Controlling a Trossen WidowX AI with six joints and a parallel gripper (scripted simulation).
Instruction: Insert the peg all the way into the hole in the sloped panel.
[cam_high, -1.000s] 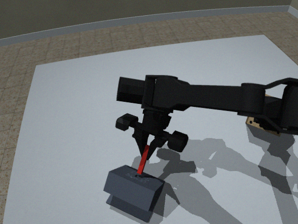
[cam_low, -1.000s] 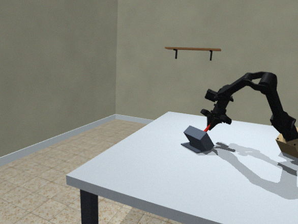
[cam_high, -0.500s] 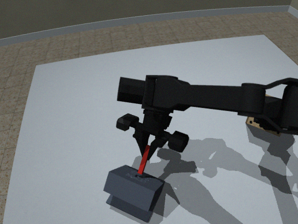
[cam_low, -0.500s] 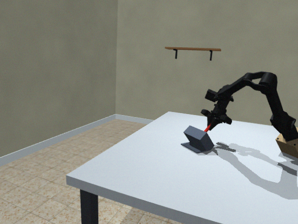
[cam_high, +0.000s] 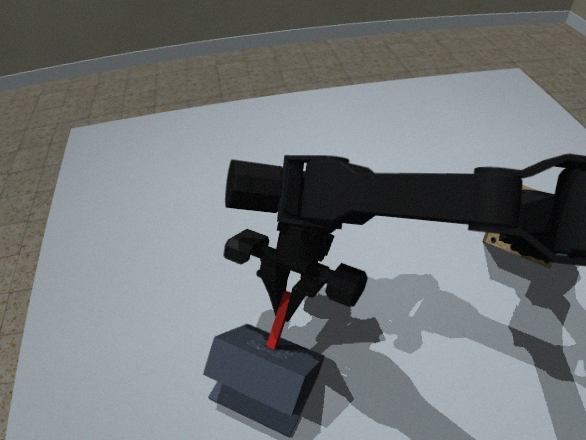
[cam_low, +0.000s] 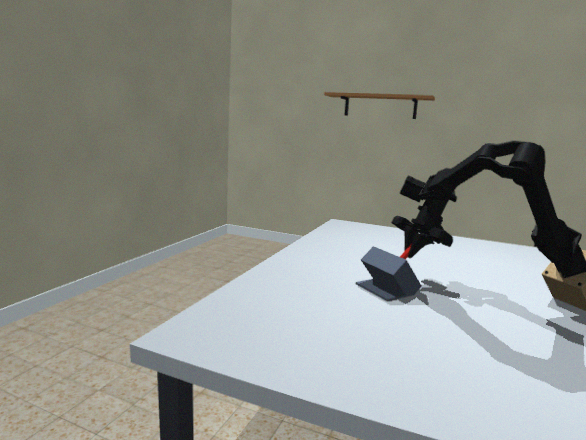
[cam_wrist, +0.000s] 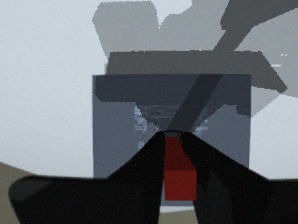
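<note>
Right now my hand is 2 cm to the right of the red peg, 2 cm above it and 1 cm short of it. From my hand the other things lie so: flat base plate (11 cm below, 8 cm to the left, 5 cm ahead).
</note>
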